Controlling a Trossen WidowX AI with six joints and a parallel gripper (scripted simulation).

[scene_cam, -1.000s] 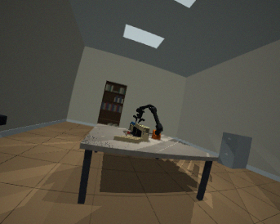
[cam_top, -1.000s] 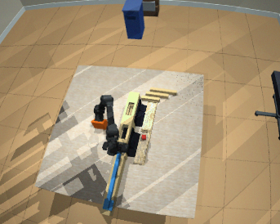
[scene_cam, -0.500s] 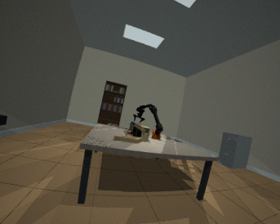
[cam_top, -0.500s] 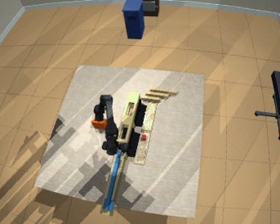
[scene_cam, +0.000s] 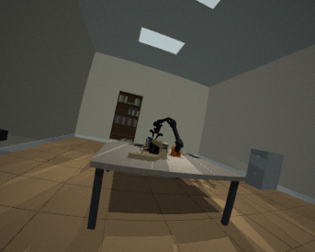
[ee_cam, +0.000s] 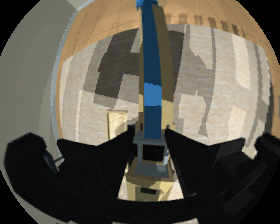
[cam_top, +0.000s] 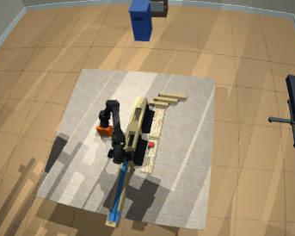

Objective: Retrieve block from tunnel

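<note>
My gripper tip is now 130 mm short of the small red block, 210 mm to the right of it and 140 mm above it. The rest, counted from my gripper tip: tan covered tunnel (20 mm ahead, 70 mm to the left, 90 mm below).
</note>
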